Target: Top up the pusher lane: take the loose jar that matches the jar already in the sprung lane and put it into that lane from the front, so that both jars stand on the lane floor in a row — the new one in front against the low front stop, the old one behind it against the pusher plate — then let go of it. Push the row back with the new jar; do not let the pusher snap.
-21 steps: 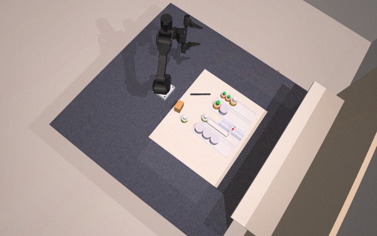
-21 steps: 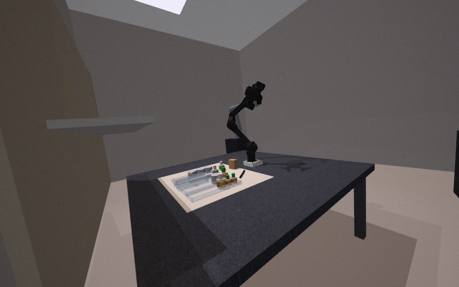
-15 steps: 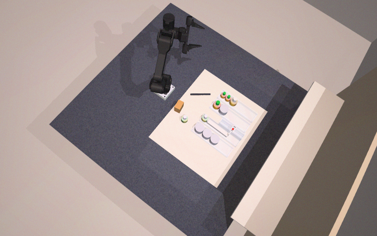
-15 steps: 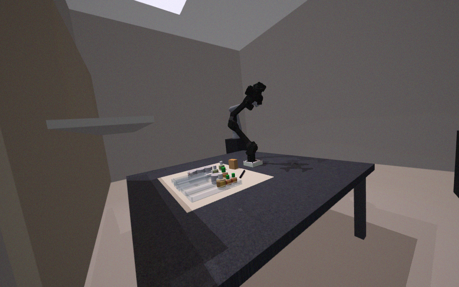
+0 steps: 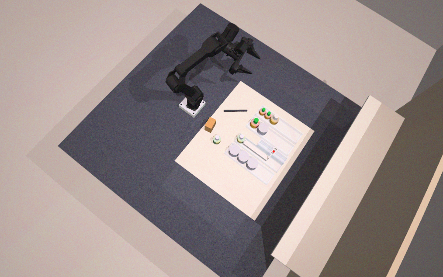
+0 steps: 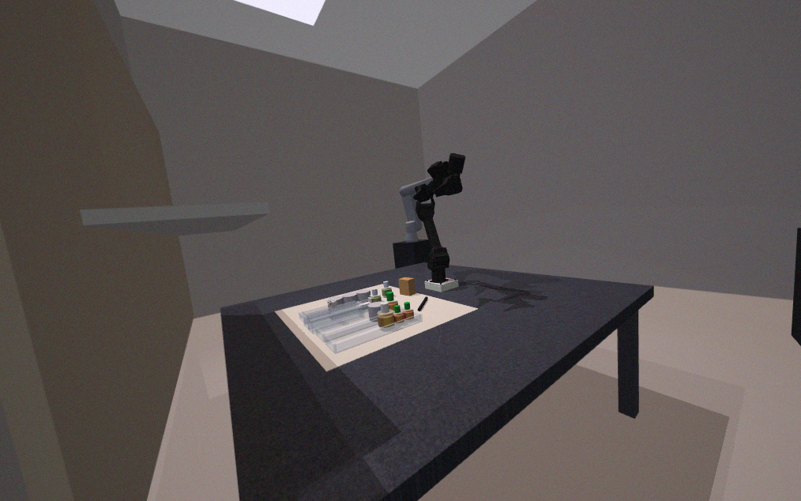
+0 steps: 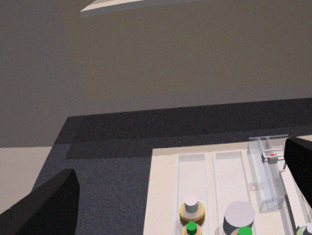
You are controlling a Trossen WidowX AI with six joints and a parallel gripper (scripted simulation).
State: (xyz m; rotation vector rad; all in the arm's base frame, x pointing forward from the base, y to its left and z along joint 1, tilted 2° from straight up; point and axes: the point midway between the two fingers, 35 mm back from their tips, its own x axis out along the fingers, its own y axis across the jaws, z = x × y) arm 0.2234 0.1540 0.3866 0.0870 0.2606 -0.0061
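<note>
The orange box is 370 mm below my gripper tip, 230 mm to the right of it and 110 mm behind it. The rest, counted from my gripper tip: black rod: 400 mm below, 70 mm to the right, 20 mm behind; then sprung lane: 380 mm below, 230 mm to the right, 230 mm ahead; then red mark: 330 mm below, 270 mm ahead, 230 mm to the right.
</note>
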